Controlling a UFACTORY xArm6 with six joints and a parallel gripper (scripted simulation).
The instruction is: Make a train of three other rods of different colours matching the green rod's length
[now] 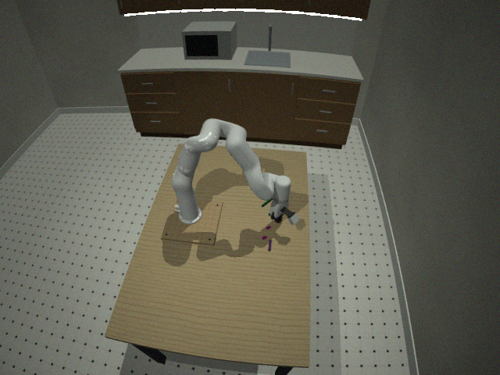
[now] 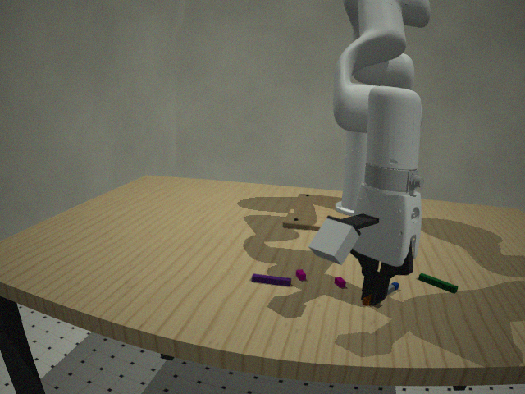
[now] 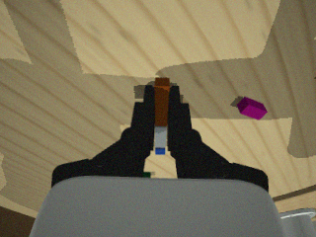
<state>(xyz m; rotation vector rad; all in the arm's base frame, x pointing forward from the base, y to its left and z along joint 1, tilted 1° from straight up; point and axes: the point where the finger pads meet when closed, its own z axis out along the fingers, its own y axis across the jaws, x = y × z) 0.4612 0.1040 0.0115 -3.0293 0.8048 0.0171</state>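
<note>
Now: hand 20 mm above the orange rod. Also, from my hand: grey rod (30 mm behind, 20 mm to the left, 20 mm below); then green rod (90 mm behind, 110 mm to the left, 20 mm below); then blue rod (50 mm behind, 30 mm to the left, 20 mm below).
</note>
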